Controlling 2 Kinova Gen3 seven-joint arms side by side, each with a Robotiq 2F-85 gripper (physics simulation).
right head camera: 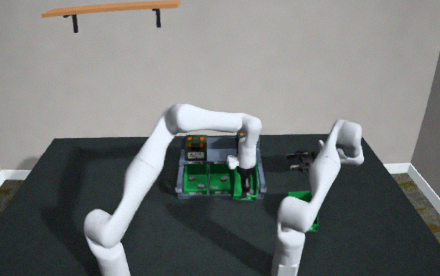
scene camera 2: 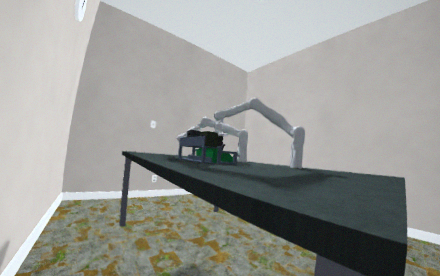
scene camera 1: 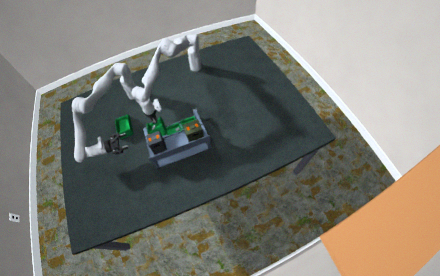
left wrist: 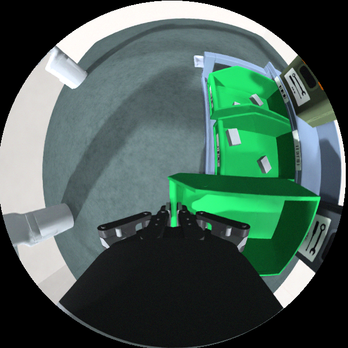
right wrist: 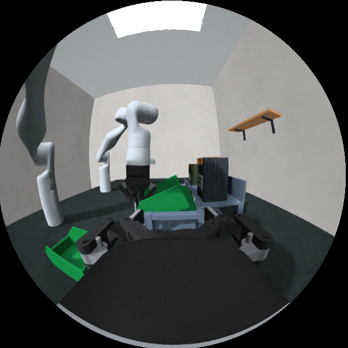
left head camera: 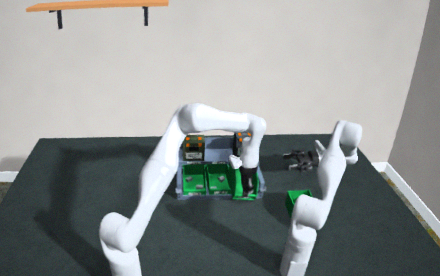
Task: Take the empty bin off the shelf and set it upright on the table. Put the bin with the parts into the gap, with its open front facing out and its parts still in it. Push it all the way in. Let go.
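Places are measured from the left arm's base along level axes (x left, y up, z ahead), in centimetres.
Where they show: left gripper, fingertip midpoint: [right head camera: 244, 197] [scene camera 1: 155, 122] [left head camera: 245, 196]; right gripper, fingertip midpoint: [right head camera: 288, 162] [scene camera 1: 127, 140] [left head camera: 286, 162]; left arm's base, link origin: [scene camera 2: 295, 167] [scene camera 1: 196, 67]; right arm's base, link origin: [right head camera: 283, 273] [scene camera 2: 241, 161] [left head camera: 292, 270].
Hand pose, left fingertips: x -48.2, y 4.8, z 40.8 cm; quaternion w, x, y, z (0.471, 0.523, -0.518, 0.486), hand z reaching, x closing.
Observation:
Things, the pixels of their top centre, and the offset from my left fingertips.
- empty green bin, top centre: [right head camera: 303, 204] [left head camera: 304, 202] [scene camera 1: 121, 122] dx -22.7, dy +2.7, dz -10.7 cm
- olive case, top centre: [left head camera: 193, 138] [right head camera: 195, 138] [scene camera 1: 192, 126] [scene camera 2: 209, 132] dx +19.0, dy +15.1, dz +25.9 cm
- dark case, top centre: [left head camera: 244, 133] [scene camera 1: 153, 137] [scene camera 2: 193, 130] dx -3.9, dy +17.6, dz +23.5 cm
My left gripper [left head camera: 247, 192] [right head camera: 245, 194] [left wrist: 173, 208] is shut on the front wall of a green bin [left wrist: 235, 215] [right wrist: 167, 200] at the right end of the rack [left head camera: 218, 144] [scene camera 1: 182, 155] in the head views. This bin sits tilted in the right wrist view, higher than its neighbours, and its front reaches over the rack's front rail. Its parts cannot be made out. The empty green bin [left head camera: 298, 196] [scene camera 1: 123, 126] [right wrist: 67, 250] stands upright on the table, right of the rack in the head views. My right gripper [left head camera: 288, 161] [scene camera 1: 126, 142] [right wrist: 173, 215] is open and empty, beside the rack.
Two green bins [left head camera: 193, 181] [left wrist: 255, 145] with grey parts fill the rack's other places. An olive case [left head camera: 194, 149] [scene camera 1: 193, 130] and a dark case [scene camera 1: 156, 142] [right wrist: 212, 179] with orange marks stand on its upper level. An orange wall shelf [left head camera: 100, 5] [right wrist: 255, 120] hangs behind.

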